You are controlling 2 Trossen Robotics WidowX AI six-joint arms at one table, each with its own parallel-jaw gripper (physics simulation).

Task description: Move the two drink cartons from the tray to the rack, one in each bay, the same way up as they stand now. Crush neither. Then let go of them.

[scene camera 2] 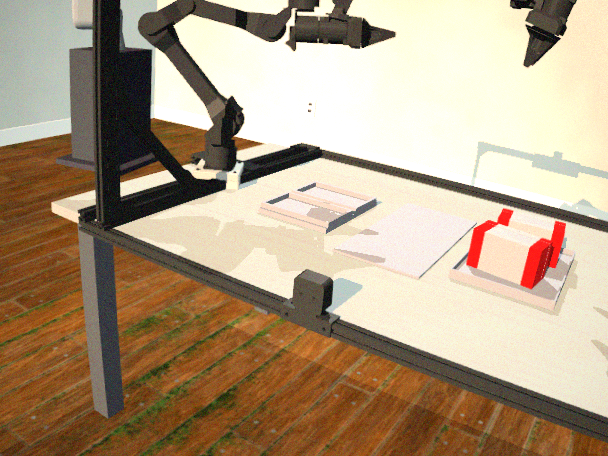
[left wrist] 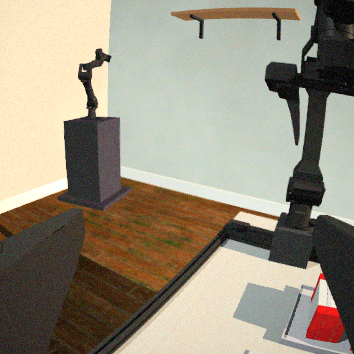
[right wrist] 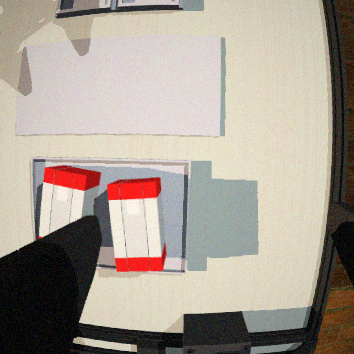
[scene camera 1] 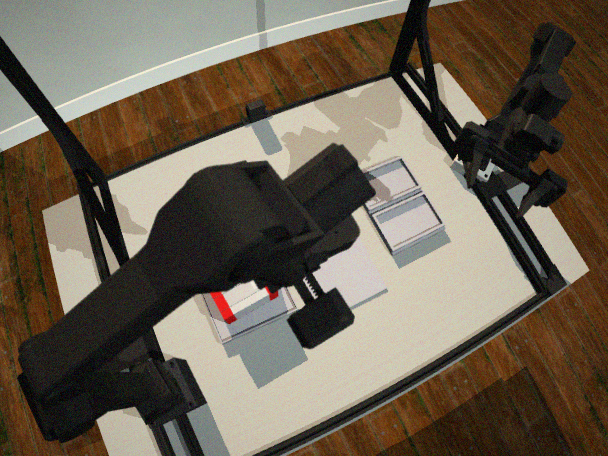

My left gripper point(scene camera 1: 494, 202) is open and holds nothing. My right gripper point(scene camera 1: 301, 272) is open, with nothing in its grasp.
